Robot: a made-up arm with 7 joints.
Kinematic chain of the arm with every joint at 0, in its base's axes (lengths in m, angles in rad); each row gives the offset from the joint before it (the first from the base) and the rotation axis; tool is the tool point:
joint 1: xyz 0 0 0.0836 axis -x
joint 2: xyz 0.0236 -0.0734 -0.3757 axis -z
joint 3: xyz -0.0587 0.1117 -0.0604 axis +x
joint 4: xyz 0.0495 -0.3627 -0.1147 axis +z
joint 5: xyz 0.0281 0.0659 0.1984 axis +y
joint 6: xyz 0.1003 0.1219 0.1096 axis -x
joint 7: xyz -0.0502 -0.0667 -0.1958 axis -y
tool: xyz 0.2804 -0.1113 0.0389
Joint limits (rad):
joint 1: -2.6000..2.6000
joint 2: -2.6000..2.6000
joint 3: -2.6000..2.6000
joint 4: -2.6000..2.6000
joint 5: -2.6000..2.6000
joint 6: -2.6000..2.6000
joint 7: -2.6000..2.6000
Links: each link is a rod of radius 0.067 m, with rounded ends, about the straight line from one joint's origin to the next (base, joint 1, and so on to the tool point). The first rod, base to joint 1, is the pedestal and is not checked.
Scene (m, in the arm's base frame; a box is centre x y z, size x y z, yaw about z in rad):
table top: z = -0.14
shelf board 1: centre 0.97 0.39 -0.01 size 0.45 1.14 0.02 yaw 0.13
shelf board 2: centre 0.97 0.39 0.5 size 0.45 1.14 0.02 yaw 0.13
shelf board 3: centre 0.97 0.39 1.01 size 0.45 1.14 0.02 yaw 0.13
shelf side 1: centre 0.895 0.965 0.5 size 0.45 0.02 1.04 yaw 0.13
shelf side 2: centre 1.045 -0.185 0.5 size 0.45 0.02 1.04 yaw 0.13
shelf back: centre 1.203 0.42 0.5 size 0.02 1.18 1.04 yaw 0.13
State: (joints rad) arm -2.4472 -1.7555 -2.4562 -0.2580 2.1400 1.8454 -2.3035
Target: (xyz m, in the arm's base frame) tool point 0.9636 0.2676 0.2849
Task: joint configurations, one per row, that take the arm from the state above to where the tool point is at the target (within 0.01 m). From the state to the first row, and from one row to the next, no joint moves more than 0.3 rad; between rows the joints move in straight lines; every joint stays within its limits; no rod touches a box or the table.
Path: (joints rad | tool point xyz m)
1: -2.3884 -1.4958 -2.4767 -0.1937 2.1159 1.9532 -2.2777 | -0.4911 -0.2564 0.3581
2: -2.3295 -1.2361 -2.4973 -0.1294 2.0918 2.0610 -2.2518 | -0.3001 -0.3188 0.5036
3: -2.2707 -0.9764 -2.5178 -0.0652 2.0677 2.1688 -2.2260 | -0.0693 -0.3084 0.5991
4: -2.2118 -0.7167 -2.5384 -0.0009 2.0436 2.2766 -2.2002 | 0.1675 -0.2299 0.6254
5: -2.1530 -0.4570 -2.5589 0.0634 2.0196 2.3844 -2.1744 | 0.3753 -0.0999 0.5750
6: -2.0941 -0.1973 -2.5795 0.1277 1.9955 2.4922 -2.1485 | 0.5235 0.0584 0.4547
7: -2.0353 0.0624 -2.6000 0.1920 1.9714 2.6000 -2.1227 | 0.5914 0.2189 0.2849
8: -2.0110 0.3120 -2.6000 -0.0864 1.7735 2.6000 -2.1142 | 0.7319 0.2220 0.3090
9: -1.9867 0.5616 -2.6000 -0.3648 1.5756 2.6000 -2.1058 | 0.8586 0.2346 0.3086
10: -1.9624 0.8111 -2.6000 -0.6431 1.3777 2.6000 -2.0973 | 0.9636 0.2676 0.2849

